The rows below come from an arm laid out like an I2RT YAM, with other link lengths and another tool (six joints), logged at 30 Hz.
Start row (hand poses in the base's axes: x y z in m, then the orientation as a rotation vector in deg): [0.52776 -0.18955 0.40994 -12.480 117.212 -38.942]
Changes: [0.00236 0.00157 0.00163 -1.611 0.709 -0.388]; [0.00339 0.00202 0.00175 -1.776 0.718 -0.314]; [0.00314 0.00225 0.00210 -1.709 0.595 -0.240]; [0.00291 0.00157 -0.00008 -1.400 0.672 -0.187]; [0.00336 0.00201 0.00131 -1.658 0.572 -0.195]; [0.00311 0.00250 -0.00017 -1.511 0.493 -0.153]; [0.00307 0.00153 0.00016 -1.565 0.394 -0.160]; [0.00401 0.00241 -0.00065 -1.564 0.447 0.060]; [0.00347 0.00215 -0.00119 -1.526 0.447 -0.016]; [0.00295 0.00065 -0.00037 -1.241 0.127 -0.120]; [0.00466 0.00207 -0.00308 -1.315 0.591 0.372]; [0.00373 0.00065 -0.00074 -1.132 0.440 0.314]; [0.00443 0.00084 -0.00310 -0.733 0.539 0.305]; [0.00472 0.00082 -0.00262 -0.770 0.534 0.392]
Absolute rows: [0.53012 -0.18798 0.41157 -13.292 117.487 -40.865]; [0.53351 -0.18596 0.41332 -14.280 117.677 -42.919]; [0.53665 -0.18371 0.41542 -15.256 117.730 -44.860]; [0.53956 -0.18214 0.41534 -16.149 117.926 -46.449]; [0.54292 -0.18013 0.41665 -17.134 117.921 -48.315]; [0.54603 -0.17763 0.41648 -18.045 117.864 -50.002]; [0.54910 -0.17610 0.41664 -18.931 117.678 -51.750]; [0.55311 -0.17369 0.41599 -20.065 117.448 -53.364]; [0.55658 -0.17154 0.41480 -21.105 117.240 -54.983]; [0.55953 -0.17089 0.41443 -21.716 116.883 -56.364]; [0.56419 -0.16882 0.41135 -23.113 116.713 -57.521]; [0.56792 -0.16817 0.41061 -24.272 116.495 -58.519]; [0.57235 -0.16733 0.40751 -25.273 116.531 -59.097]; [0.57707 -0.16651 0.40489 -26.378 116.504 -59.661]
